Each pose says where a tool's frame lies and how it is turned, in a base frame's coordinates. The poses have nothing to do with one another.
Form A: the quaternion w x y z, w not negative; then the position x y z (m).
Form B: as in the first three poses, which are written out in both.
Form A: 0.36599, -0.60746, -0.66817, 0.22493, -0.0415, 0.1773, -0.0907
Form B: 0.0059, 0.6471, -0.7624, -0.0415; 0.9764, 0.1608, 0.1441, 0.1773; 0.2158, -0.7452, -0.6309, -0.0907; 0, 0, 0, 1
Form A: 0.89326, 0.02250, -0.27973, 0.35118, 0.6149, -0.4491, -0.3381
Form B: 0.5968, -0.6400, -0.4839, 0.6149; 0.6148, 0.7523, -0.2367, -0.4491; 0.5155, -0.1563, 0.8425, -0.3381; 0, 0, 0, 1
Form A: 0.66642, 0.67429, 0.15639, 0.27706, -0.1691, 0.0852, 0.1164
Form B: 0.7976, -0.1584, 0.5821, -0.1691; 0.5802, -0.0629, -0.8121, 0.0852; 0.1652, 0.9854, 0.0418, 0.1164; 0, 0, 0, 1
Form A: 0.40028, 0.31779, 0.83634, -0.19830, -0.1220, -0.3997, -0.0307
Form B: -0.4776, 0.6903, 0.5435, -0.1220; 0.3728, 0.7194, -0.5861, -0.3997; -0.7956, -0.0773, -0.6009, -0.0307; 0, 0, 0, 1
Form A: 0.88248, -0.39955, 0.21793, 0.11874, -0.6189, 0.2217, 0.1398
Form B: 0.8768, -0.3837, 0.2898, -0.6189; 0.0354, 0.6525, 0.7569, 0.2217; -0.4795, -0.6534, 0.5857, 0.1398; 0, 0, 0, 1
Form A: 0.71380, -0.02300, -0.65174, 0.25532, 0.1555, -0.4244, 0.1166
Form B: 0.0201, -0.3345, -0.9422, 0.1555; 0.3945, 0.8686, -0.3000, -0.4244; 0.9187, -0.3656, 0.1494, 0.1166; 0, 0, 0, 1
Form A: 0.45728, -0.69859, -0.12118, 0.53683, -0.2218, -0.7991, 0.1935
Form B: 0.3943, -0.3217, -0.8609, -0.2218; 0.6603, -0.5524, 0.5088, -0.7991; -0.6392, -0.7690, -0.0054, 0.1935; 0, 0, 0, 1
